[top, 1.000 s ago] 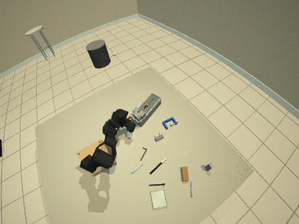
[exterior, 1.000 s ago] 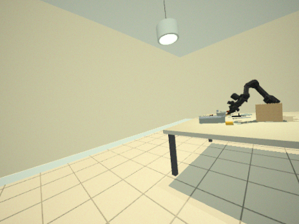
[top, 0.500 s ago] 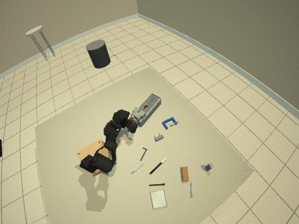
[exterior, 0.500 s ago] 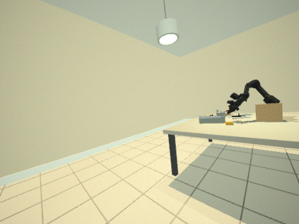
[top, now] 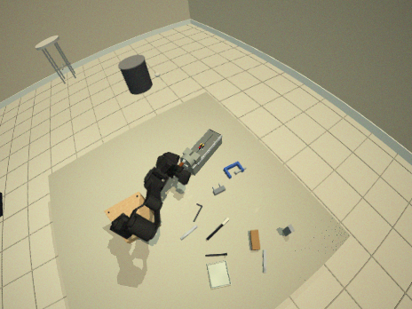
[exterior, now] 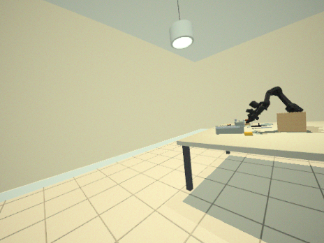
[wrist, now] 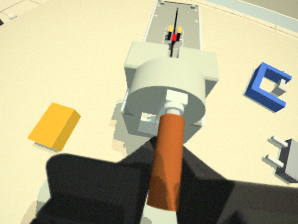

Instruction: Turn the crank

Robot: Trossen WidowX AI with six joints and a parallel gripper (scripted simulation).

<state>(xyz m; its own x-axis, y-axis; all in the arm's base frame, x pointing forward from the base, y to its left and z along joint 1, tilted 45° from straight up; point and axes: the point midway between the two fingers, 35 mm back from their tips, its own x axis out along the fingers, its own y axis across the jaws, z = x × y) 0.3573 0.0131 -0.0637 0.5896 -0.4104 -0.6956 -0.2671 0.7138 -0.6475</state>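
Right now my gripper tip is 140 mm short of the red pointer, 40 mm to the right of it and 10 mm above it. From my gripper tip the other things lie so: grey clamp: 180 mm to the right, 80 mm below, 80 mm ahead; then brown crank handle: 30 mm above, 20 mm behind; then orange block: 150 mm to the left, 80 mm below, 20 mm behind.
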